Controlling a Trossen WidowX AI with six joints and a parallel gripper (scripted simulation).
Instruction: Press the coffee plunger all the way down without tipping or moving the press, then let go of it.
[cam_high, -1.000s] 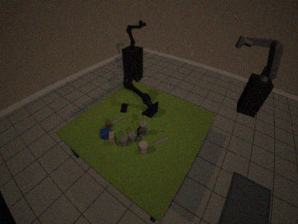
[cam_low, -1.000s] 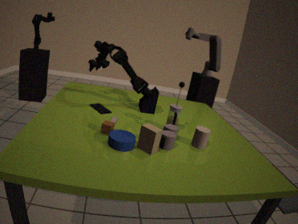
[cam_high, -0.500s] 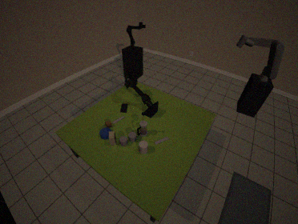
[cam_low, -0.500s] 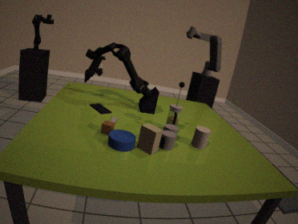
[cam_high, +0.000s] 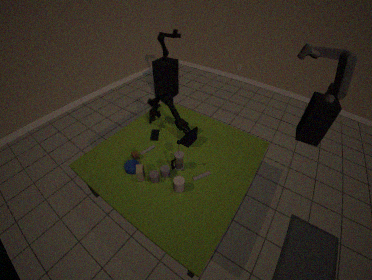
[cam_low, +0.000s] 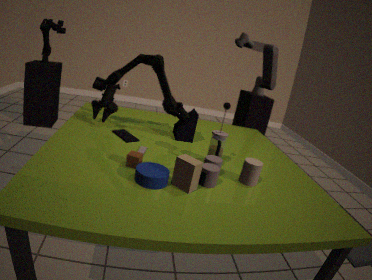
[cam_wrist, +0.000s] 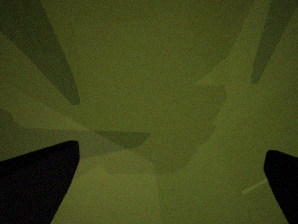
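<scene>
My gripper tip is 54 cm to the right of the coffee press, 36 cm short of it and 11 cm below it. Round my gripper tip: blue disc (55 cm ahead, 23 cm to the left); then flat black slab (15 cm to the left, 12 cm ahead, 2 cm below).
</scene>
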